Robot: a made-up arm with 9 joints. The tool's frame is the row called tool.
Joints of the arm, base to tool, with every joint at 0 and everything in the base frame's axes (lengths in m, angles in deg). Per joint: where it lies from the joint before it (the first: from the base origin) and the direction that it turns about. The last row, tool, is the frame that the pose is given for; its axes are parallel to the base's.
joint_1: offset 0 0 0.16 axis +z
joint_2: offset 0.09 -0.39 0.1 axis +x
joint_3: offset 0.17 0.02 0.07 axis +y
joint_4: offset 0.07 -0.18 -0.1 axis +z
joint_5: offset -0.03 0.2 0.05 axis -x
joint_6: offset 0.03 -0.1 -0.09 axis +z
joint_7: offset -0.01 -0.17 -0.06 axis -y
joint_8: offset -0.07 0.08 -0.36 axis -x
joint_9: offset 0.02 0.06 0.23 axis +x
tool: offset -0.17 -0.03 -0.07
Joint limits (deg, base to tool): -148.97..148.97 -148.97..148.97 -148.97..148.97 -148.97..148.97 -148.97..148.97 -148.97..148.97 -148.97..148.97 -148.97..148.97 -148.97..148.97
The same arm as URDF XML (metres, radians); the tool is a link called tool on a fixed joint. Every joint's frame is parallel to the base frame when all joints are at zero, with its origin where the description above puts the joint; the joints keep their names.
<robot name="arm">
  <link name="base"/>
  <link name="link1"/>
  <link name="link2"/>
  <link name="link3"/>
  <link name="link4"/>
  <link name="link5"/>
  <link name="link6"/>
  <link name="link7"/>
  <link name="link8"/>
  <link name="link9"/>
  <link name="tool"/>
  <joint name="joint_1" type="revolute">
    <parent link="base"/>
    <child link="link1"/>
    <origin xyz="0 0 0.16"/>
    <axis xyz="0 0 1"/>
    <limit lower="-2.6" upper="2.6"/>
  </joint>
  <joint name="joint_2" type="revolute">
    <parent link="link1"/>
    <child link="link2"/>
    <origin xyz="0.09 -0.39 0.1"/>
    <axis xyz="1 0 0"/>
    <limit lower="-2.6" upper="2.6"/>
  </joint>
  <joint name="joint_3" type="revolute">
    <parent link="link2"/>
    <child link="link3"/>
    <origin xyz="0.17 0.02 0.07"/>
    <axis xyz="0 1 0"/>
    <limit lower="-2.6" upper="2.6"/>
  </joint>
  <joint name="joint_4" type="revolute">
    <parent link="link3"/>
    <child link="link4"/>
    <origin xyz="0.07 -0.18 -0.1"/>
    <axis xyz="0 0 1"/>
    <limit lower="-2.6" upper="2.6"/>
  </joint>
  <joint name="joint_5" type="revolute">
    <parent link="link4"/>
    <child link="link5"/>
    <origin xyz="-0.03 0.2 0.05"/>
    <axis xyz="-1 0 0"/>
    <limit lower="-2.6" upper="2.6"/>
  </joint>
  <joint name="joint_6" type="revolute">
    <parent link="link5"/>
    <child link="link6"/>
    <origin xyz="0.03 -0.1 -0.09"/>
    <axis xyz="0 0 1"/>
    <limit lower="-2.6" upper="2.6"/>
  </joint>
  <joint name="joint_7" type="revolute">
    <parent link="link6"/>
    <child link="link7"/>
    <origin xyz="-0.01 -0.17 -0.06"/>
    <axis xyz="0 -1 0"/>
    <limit lower="-2.6" upper="2.6"/>
  </joint>
  <joint name="joint_8" type="revolute">
    <parent link="link7"/>
    <child link="link8"/>
    <origin xyz="-0.07 0.08 -0.36"/>
    <axis xyz="-1 0 0"/>
    <limit lower="-2.6" upper="2.6"/>
  </joint>
  <joint name="joint_9" type="revolute">
    <parent link="link8"/>
    <child link="link9"/>
    <origin xyz="0.02 0.06 0.23"/>
    <axis xyz="1 0 0"/>
    <limit lower="-2.6" upper="2.6"/>
  </joint>
  <joint name="tool_fixed" type="fixed">
    <parent link="link9"/>
    <child link="tool"/>
    <origin xyz="-0.17 -0.03 -0.07"/>
  </joint>
</robot>

